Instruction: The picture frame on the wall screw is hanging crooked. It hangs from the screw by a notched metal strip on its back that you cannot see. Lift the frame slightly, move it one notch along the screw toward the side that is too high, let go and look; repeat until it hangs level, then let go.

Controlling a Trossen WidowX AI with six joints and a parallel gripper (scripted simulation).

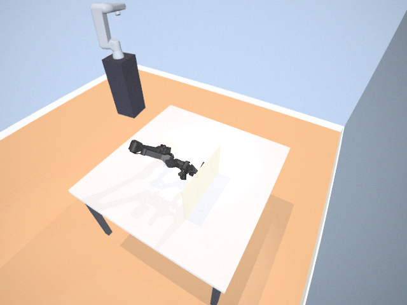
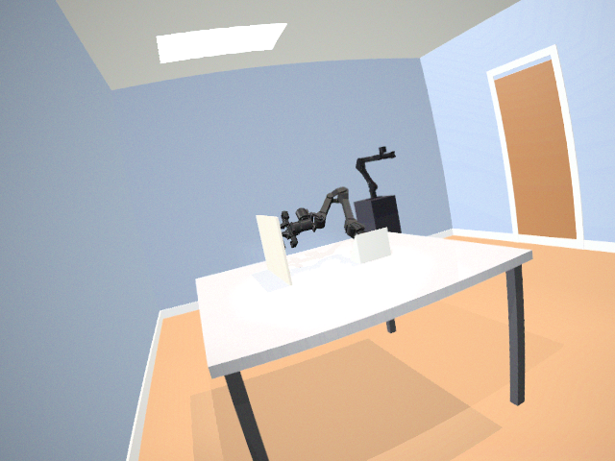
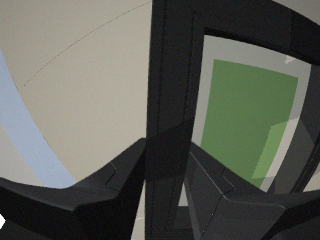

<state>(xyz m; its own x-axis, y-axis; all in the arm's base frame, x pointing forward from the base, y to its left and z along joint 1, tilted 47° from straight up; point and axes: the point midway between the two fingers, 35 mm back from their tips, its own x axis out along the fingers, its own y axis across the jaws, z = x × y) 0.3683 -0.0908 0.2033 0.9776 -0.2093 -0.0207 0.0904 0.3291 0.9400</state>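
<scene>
My gripper tip is 5 cm above the picture frame and 2 cm to the right of it. The rest, counted from my gripper tip: cream wall panel: 7 cm below, 1 cm ahead.
</scene>
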